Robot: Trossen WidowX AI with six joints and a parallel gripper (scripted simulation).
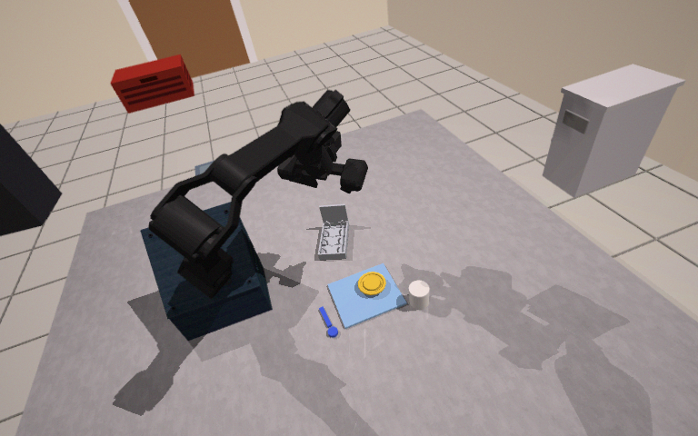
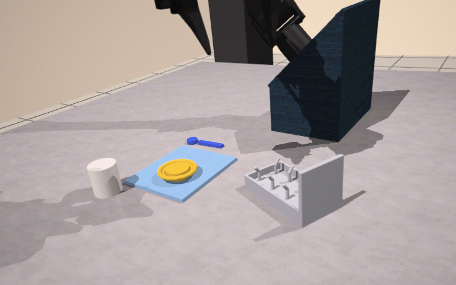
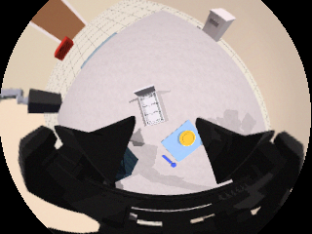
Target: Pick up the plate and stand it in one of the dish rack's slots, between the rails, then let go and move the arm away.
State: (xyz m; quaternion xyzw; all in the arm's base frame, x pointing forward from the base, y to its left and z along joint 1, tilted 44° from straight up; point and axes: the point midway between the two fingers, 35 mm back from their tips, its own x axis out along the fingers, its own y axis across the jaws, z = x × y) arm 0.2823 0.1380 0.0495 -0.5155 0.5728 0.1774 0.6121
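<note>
My gripper tip is now 30 mm short of the yellow plate, 130 mm to the left of it and 200 mm above it. From my gripper tip the other things lie so: dish rack (20 mm behind, 50 mm to the left, 190 mm below); then blue spoon (90 mm behind, 200 mm to the right, 210 mm below); then light blue mat (10 mm ahead, 150 mm to the right, 210 mm below).
</note>
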